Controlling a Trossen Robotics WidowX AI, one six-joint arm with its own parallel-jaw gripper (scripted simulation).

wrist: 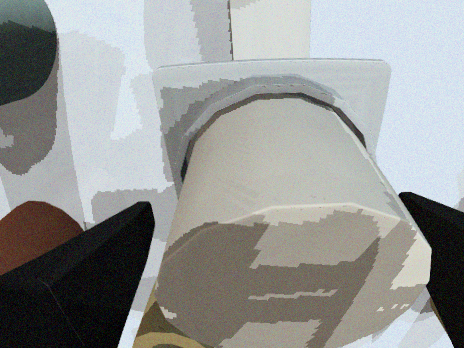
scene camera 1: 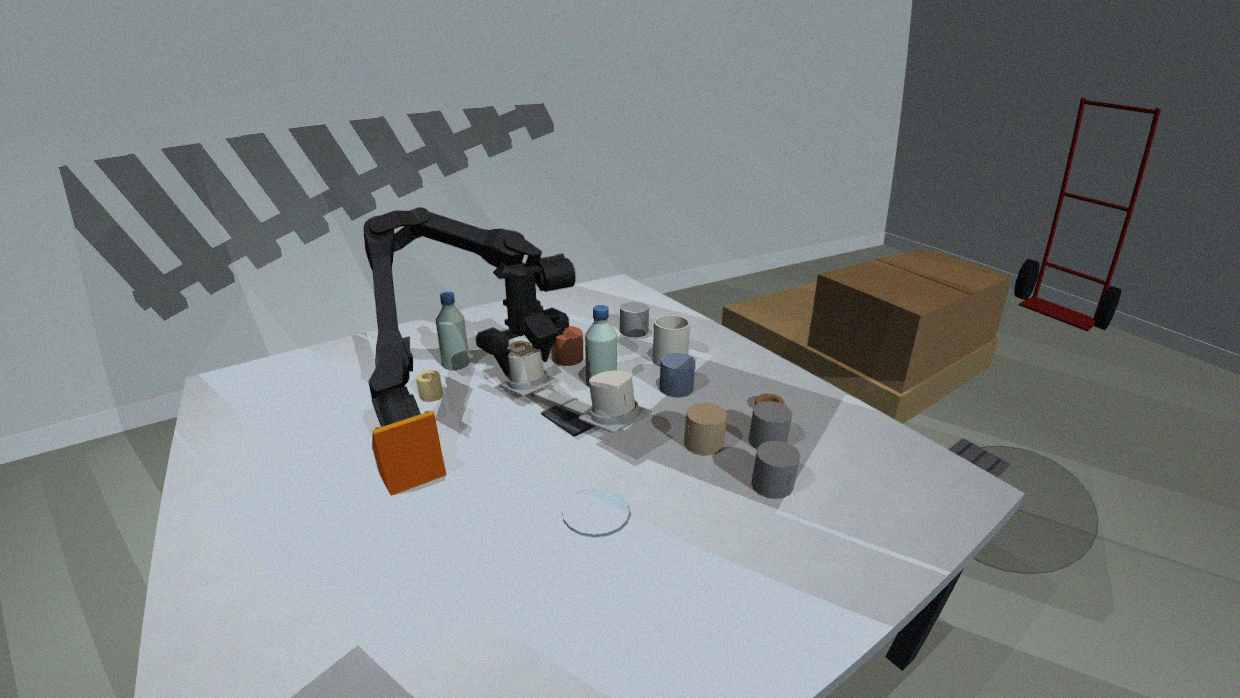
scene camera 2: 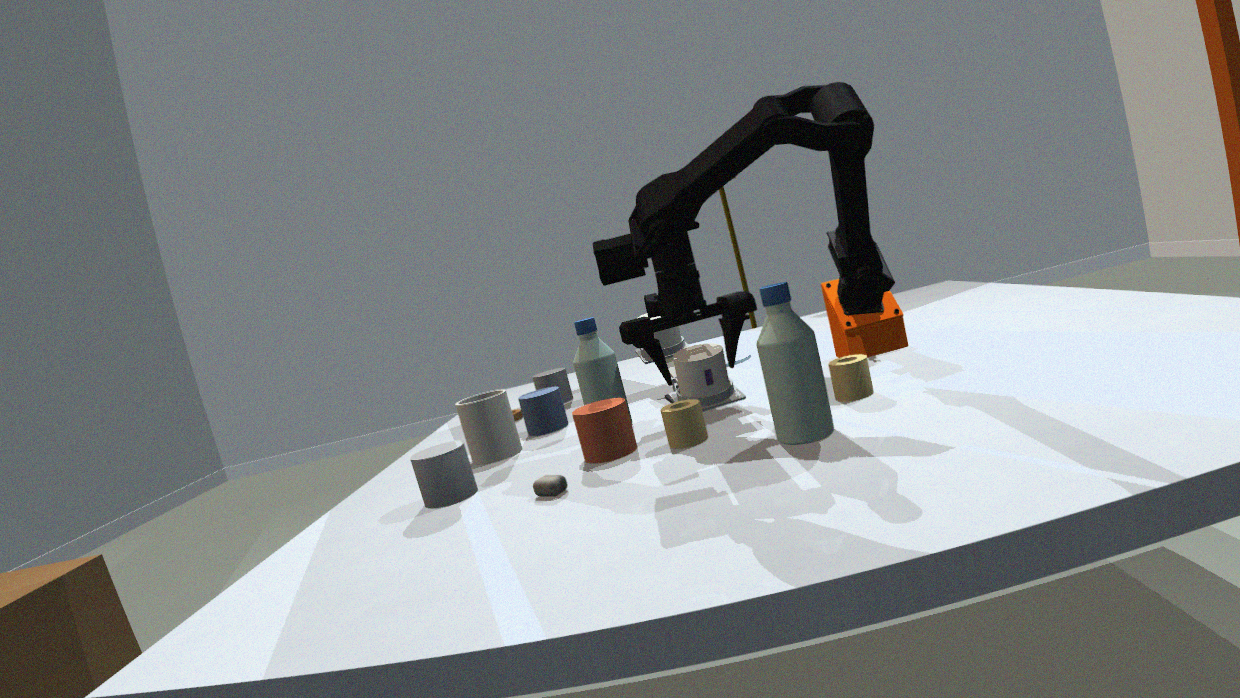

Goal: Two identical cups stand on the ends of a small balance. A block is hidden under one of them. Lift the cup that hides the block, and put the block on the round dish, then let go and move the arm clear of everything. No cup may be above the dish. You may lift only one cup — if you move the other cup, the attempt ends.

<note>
My gripper [scene camera 2: 701, 376] is open and holds nothing. Further things: a small yellow roll [scene camera 2: 850, 375] and a small balance [scene camera 2: 731, 394].
My gripper shows as well in the wrist view [wrist: 276, 209] and in scene camera 1 [scene camera 1: 526, 368].
</note>
